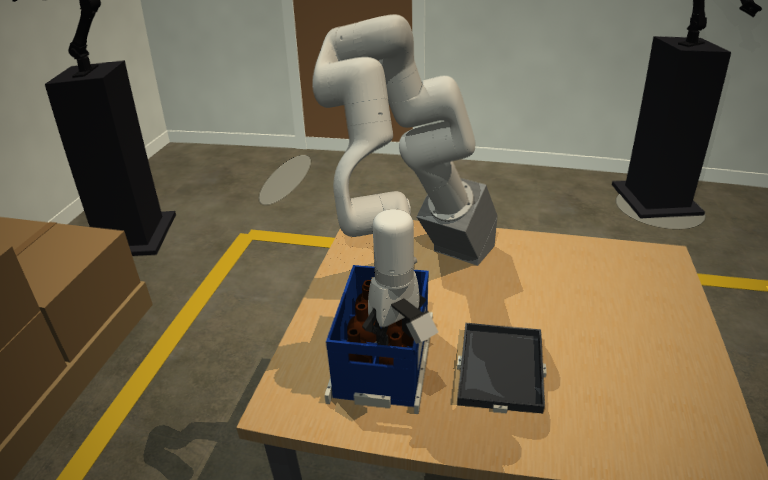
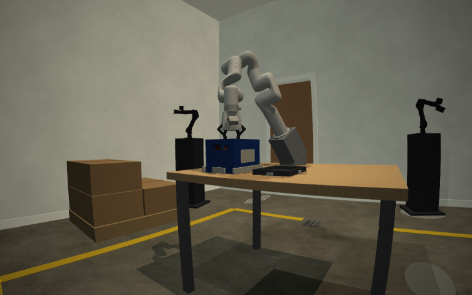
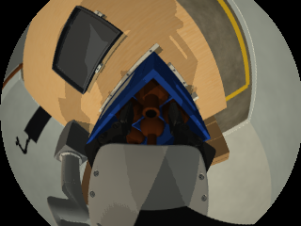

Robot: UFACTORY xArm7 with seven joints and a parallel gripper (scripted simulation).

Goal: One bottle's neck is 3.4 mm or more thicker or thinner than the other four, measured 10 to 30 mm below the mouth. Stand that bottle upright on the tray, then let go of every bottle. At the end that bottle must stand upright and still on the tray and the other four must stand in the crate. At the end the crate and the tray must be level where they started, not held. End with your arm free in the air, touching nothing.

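The blue crate is 9 cm behind my hand, 8 cm below it and 2 cm to the right of it. From my hand the other things lie so: brown bottle (19 cm behind, 8 cm below, 5 cm to the right); glass bottle (10 cm behind, 8 cm below, 7 cm to the right); dark tray (25 cm to the left, 16 cm below, 4 cm behind).
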